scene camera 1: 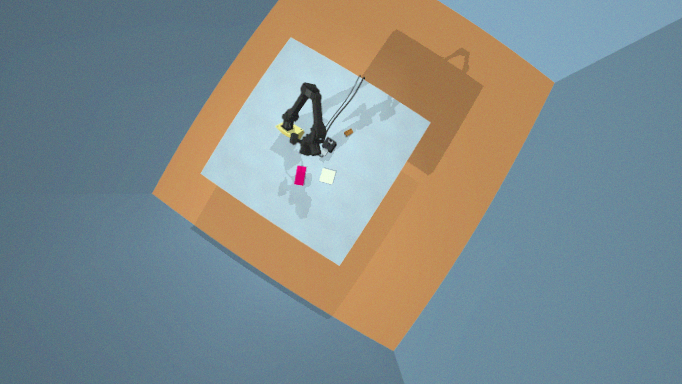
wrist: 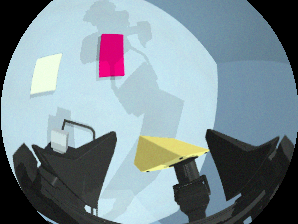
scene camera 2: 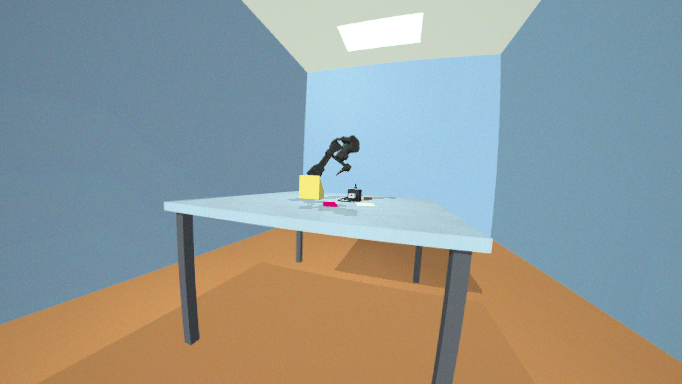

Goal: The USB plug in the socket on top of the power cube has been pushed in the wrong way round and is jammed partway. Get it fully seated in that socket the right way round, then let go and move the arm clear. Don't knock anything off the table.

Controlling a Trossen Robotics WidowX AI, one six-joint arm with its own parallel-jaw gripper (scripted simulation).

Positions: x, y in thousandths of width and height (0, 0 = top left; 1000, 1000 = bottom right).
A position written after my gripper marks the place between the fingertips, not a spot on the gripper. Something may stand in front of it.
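Note:
Gripper (wrist: 545, 605) open, holding nothing. Cream pad (wrist: 149, 355) here, pink card (wrist: 374, 252) too.

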